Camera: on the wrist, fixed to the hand. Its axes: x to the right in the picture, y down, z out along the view.
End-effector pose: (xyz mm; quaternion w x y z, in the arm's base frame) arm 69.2 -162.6 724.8 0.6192 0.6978 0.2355 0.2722
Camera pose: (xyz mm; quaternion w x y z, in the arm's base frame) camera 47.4 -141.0 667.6 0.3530 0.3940 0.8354 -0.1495
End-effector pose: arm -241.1 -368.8 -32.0 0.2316 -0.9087 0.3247 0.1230
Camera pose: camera -206.1 -337.7 12.9 0.3982 -0.7778 -0.3223 -0.3641
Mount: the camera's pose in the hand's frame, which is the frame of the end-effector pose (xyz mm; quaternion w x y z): -6.8 -59.2 -25.7 0.6496 0.2603 0.2226 -0.6788
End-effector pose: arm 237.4 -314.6 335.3 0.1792 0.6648 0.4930 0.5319
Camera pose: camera 187.5 -301.1 296.0 0.1947 0.0254 0.9498 0.2435
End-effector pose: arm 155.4 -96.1 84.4 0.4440 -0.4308 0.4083 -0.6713
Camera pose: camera 118.4 -69.3 130.4 0.1460 0.2920 0.1031 0.9396
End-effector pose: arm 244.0 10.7 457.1 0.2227 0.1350 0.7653 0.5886
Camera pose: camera 240.3 -30.1 406.8 0.3387 -0.5048 0.7916 0.0620
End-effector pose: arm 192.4 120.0 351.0 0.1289 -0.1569 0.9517 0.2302
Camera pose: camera 215.4 59.3 351.7 0.0690 -0.7656 0.6003 -0.2206
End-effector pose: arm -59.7 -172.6 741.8 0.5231 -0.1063 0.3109 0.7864
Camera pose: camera -8.2 -177.8 702.6 0.8320 -0.3190 0.4509 0.0512
